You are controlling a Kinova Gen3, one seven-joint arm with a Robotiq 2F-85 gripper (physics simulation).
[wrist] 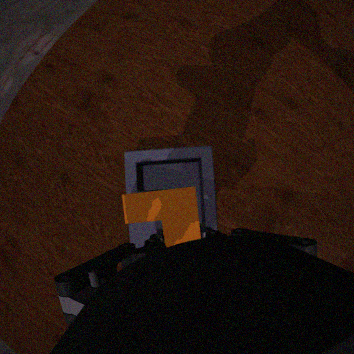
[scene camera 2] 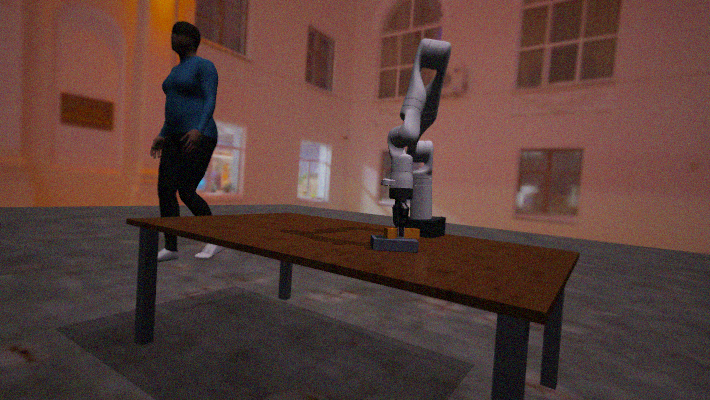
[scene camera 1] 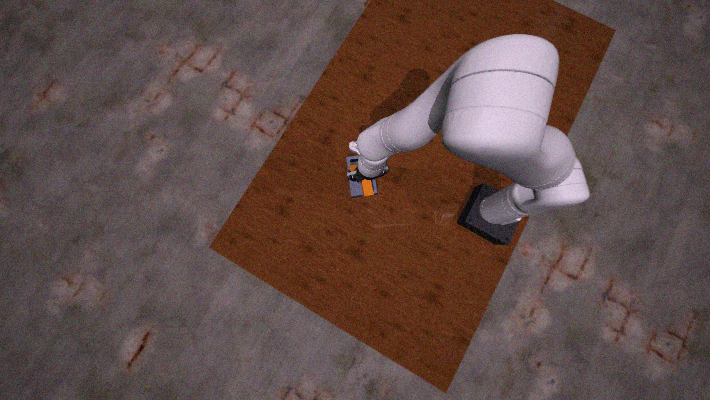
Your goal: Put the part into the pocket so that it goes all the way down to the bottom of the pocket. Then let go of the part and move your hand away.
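Frame: origin at the arm's base, x ahead, y left, z up, level; centimetres.
Seen in the pictures: gripper, fingertip midpoint: [wrist: 180,235] [scene camera 2: 399,238] [scene camera 1: 364,179]; arm's base, origin of the base link: [scene camera 2: 420,218] [scene camera 1: 494,209].
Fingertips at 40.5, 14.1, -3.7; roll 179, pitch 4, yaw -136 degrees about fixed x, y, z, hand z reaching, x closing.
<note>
Pixels of each thing's top centre, then the offset from my fingertips to it, as dx, dy, dz. Level surfaces: height alone.
- orange angular part, middle of its top: [wrist: 164,257] [scene camera 2: 403,228] [scene camera 1: 361,180] +0.5, +1.4, +3.3
- blue-grey block, middle of its top: [wrist: 171,217] [scene camera 2: 394,237] [scene camera 1: 361,174] +1.8, -0.9, +0.2
- brown wooden table, its level: dz -3.5
The orange angular part [scene camera 1: 368,188] [scene camera 2: 412,233] [wrist: 180,205] is over the blue-grey block [scene camera 1: 355,189] [scene camera 2: 395,244] [wrist: 168,153] with the pocket. In scene camera 2 the part stands above the block's rim. In the wrist view its left end overlaps the left wall, and the pocket's dark inner edge and part of its floor show beyond it. Whether the part touches the rim is too small to tell. My gripper [scene camera 2: 401,234] [wrist: 180,235] is shut on the part's stem, low over the block. The gripper's black body hides the near end of the part and block.
The block lies on the brown wooden table [scene camera 1: 325,260] [scene camera 2: 300,240] [wrist: 75,150]. The arm's dark base [scene camera 1: 480,220] [scene camera 2: 434,226] stands on the table, beyond the block in scene camera 2. A person in a blue top [scene camera 2: 190,95] stands behind the table at the left.
</note>
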